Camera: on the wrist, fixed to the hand. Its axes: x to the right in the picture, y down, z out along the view.
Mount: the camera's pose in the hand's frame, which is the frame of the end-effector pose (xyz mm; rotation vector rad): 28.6 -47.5 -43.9 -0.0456 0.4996 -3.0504
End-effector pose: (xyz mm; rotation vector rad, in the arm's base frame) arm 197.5 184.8 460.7 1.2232 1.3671 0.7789
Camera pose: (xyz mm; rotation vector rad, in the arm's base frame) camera 147.4 207.9 416.5 -1.6761 1.6475 -1.1857
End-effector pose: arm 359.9 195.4 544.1 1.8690 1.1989 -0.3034
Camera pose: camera 324.6 254.4 527.4 1.2545 -2.3359 0.8607
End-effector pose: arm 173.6 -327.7 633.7 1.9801 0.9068 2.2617
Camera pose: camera 110.6 -295.9 638.2 -0.8676 1.3931 0.2777
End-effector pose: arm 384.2 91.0 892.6 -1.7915 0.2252 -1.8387
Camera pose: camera 330.5 105.1 936.4 -0.0158 1.3436 0.8906
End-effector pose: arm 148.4 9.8 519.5 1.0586 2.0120 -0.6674
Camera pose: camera 80.9 29.8 526.5 1.8713 -1.2648 0.7689
